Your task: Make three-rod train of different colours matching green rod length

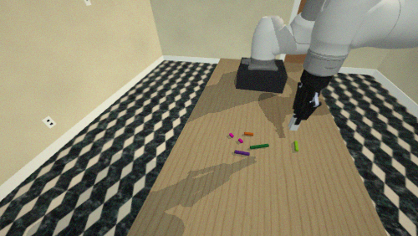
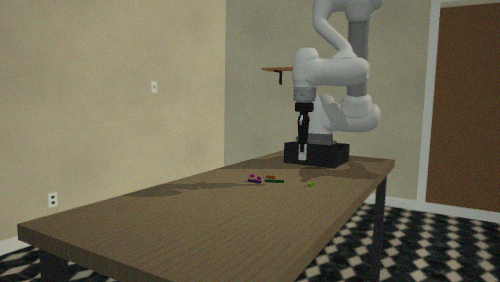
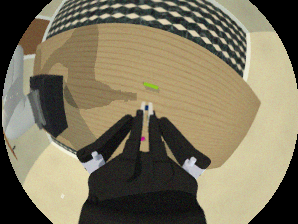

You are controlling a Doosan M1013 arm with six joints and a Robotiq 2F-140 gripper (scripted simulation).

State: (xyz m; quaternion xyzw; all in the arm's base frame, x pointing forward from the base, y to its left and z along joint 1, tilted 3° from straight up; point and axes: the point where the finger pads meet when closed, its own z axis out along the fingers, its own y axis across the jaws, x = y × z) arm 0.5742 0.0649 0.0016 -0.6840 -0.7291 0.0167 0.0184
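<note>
Now: hand 130 mm above the lime rod, 40 mm to the right of it and 10 mm short of it. Also, from my hand: tiny blue piece: 30 mm below; then orange rod: 150 mm to the right, 130 mm below, 40 mm behind; then green rod: 130 mm below, 110 mm to the right, 30 mm ahead.
</note>
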